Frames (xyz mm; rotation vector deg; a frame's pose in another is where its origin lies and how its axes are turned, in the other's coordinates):
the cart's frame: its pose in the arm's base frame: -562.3 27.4 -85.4 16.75 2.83 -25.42
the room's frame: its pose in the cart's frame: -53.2 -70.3 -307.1 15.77 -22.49 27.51
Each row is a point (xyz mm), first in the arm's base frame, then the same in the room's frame.
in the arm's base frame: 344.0 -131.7 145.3
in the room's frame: 1132.7 -32.9 91.4
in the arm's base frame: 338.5 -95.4 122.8
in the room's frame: 1113.7 -9.8 60.4
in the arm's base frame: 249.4 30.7 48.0
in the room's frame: 986.4 77.4 -14.5
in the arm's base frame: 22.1 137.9 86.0
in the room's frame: 785.2 209.1 67.9
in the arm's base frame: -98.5 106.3 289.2
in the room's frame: 767.0 280.4 294.6
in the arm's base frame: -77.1 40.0 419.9
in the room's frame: 849.8 276.8 417.4
